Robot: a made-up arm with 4 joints.
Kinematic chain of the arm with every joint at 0, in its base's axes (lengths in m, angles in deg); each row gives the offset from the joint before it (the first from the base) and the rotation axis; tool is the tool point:
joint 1: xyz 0 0 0.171 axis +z
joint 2: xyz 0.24 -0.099 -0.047 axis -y
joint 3: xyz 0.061 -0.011 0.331 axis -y
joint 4: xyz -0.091 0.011 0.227 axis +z
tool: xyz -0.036 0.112 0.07
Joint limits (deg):
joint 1: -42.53..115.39
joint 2: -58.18..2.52
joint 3: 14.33..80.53
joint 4: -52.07..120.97
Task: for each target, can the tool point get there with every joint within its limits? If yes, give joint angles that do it. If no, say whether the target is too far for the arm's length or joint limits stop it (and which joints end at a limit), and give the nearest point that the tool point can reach.
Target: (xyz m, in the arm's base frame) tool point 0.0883 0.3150 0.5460
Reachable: yes | joints 71.10 -46.63 69.89 -20.45
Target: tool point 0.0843 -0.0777 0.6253
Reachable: yes | joints 39.29 -5.42 31.11 79.27
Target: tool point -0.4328 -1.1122 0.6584
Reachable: no: too far | nearest point 0.1923 -0.4308 0.6584 | short by 0.925 m
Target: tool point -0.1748 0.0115 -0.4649
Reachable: no: joint limits stop it (at a limit: joint 1, joint 2, joint 3) | nearest point -0.0927 -0.0512 0.2862 | short by 0.758 m
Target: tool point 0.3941 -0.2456 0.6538
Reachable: yes | joints -25.16 -47.71 24.18 50.08
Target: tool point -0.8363 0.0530 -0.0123
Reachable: no: joint limits stop it (at a limit: joint 1, joint 2, joint 3) | nearest point -0.1415 -0.1096 0.3150 | short by 0.785 m
